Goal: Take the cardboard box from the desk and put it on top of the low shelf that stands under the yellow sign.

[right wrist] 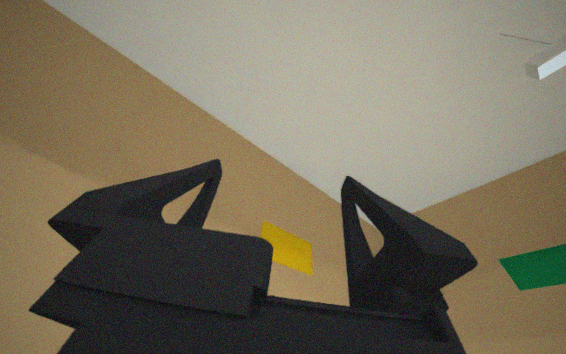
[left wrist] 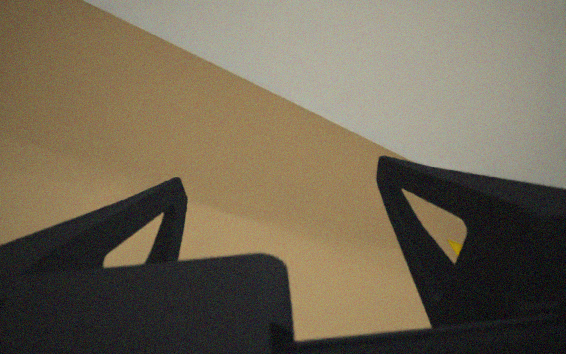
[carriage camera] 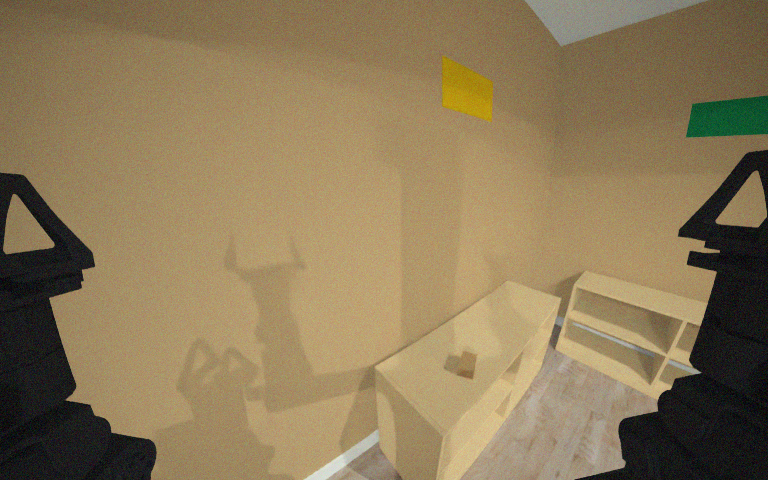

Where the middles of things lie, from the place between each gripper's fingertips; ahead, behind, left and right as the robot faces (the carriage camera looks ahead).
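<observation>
The yellow sign [carriage camera: 463,90] has my left gripper far to the left of it, far short of it and, as I see, far below it.
With my right hand I am a little to the left of the yellow sign, but far short of it, and the hand is far below it.
</observation>
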